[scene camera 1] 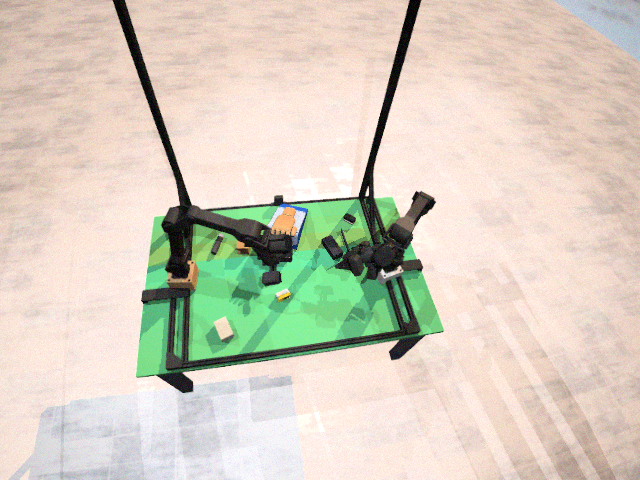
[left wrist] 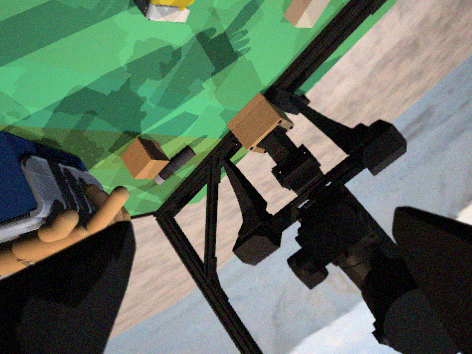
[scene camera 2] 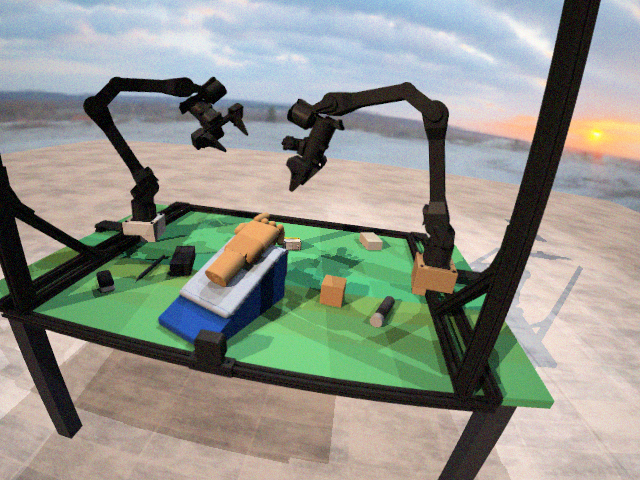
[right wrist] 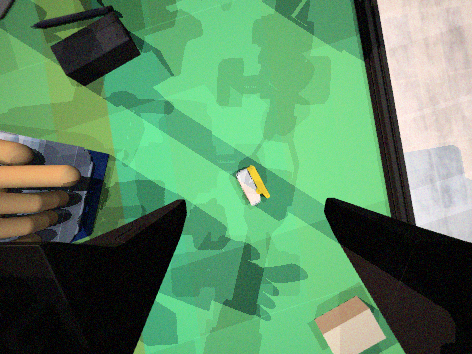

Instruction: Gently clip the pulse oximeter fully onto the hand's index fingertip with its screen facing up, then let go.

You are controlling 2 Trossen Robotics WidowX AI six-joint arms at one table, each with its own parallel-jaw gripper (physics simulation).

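Frame: origin at the left arm's base, x ahead, y left, z up, level; metres.
Where they show: left gripper, fingertip midpoint: [scene camera 1: 338, 262] [left wrist: 264, 227] [scene camera 2: 237, 142]; right gripper, fingertip midpoint: [scene camera 1: 281, 271] [left wrist: 255, 128] [scene camera 2: 296, 187] [right wrist: 255, 205]; left arm's base, origin of the base link: [scene camera 1: 388, 265] [scene camera 2: 144, 218]; right arm's base, origin of the base link: [scene camera 1: 180, 271] [left wrist: 271, 137] [scene camera 2: 436, 262].
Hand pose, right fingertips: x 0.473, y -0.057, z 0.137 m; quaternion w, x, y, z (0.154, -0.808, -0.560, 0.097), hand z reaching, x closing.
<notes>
Each offset is from my right fingertips to the top centre of the thing.
The pulse oximeter @(dx -0.001, dy +0.015, dz -0.164 m) [scene camera 1: 282, 295] [scene camera 2: 292, 243] [left wrist: 170, 10] [right wrist: 252, 186], white with a yellow part, lies on the green table, apart from the hand. The tan hand [scene camera 1: 284, 222] [scene camera 2: 248, 240] [left wrist: 35, 246] [right wrist: 40, 177] rests on a blue-and-white sloped support [scene camera 2: 170, 315] [right wrist: 99, 175]; its index finger reaches out past the others in the right wrist view. My right gripper [scene camera 2: 306, 178] [right wrist: 255, 205] is open and empty, high above the table, the oximeter showing between its fingers. My left gripper [scene camera 2: 236, 142] is open and empty, raised at the left in scene camera 2.
A black box @(dx -0.290, dy -0.136, dz -0.160 m) [scene camera 1: 331, 246] [scene camera 2: 181, 259] [right wrist: 95, 48] and a dark pen @(dx -0.370, dy -0.163, dz -0.186 m) [scene camera 2: 150, 267] [right wrist: 72, 17] lie near the support. An orange block @(dx +0.091, dy -0.267, dz -0.145 m) [scene camera 2: 332, 290] [left wrist: 144, 159], a dark cylinder @(dx +0.198, dy -0.327, dz -0.168 m) [scene camera 2: 382, 311] [left wrist: 175, 165] and a pale block @(dx +0.263, dy +0.073, dz -0.165 m) [scene camera 1: 223, 329] [scene camera 2: 370, 240] [right wrist: 350, 327] also lie on the table.
</notes>
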